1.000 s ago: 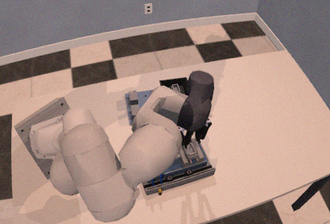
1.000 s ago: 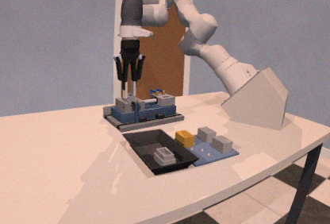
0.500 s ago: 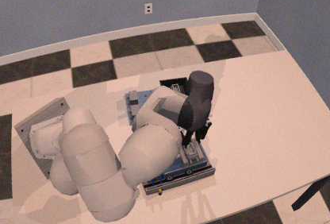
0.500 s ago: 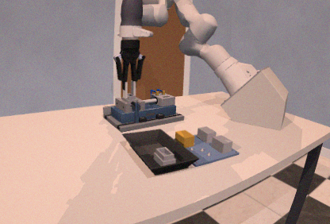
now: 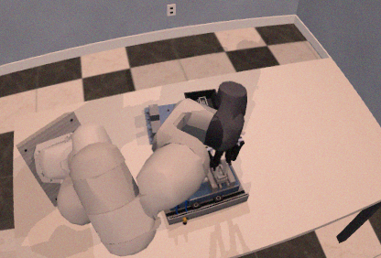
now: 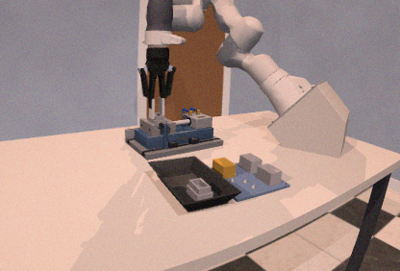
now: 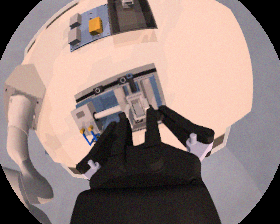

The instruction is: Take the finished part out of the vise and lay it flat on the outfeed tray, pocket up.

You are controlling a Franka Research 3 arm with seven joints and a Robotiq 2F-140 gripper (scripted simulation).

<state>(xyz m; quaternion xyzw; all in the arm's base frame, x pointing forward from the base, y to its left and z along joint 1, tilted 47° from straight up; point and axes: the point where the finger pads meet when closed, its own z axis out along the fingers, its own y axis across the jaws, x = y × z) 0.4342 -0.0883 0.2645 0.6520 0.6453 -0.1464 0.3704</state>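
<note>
My gripper is now 100 mm above the blue vise, 70 mm past it and 10 mm to the right of it. From my hand the other things lie so: blue fixture plate 360 mm to the left, 130 mm below, 40 mm behind; then yellow block 300 mm to the left, 110 mm below, 10 mm behind.
</note>
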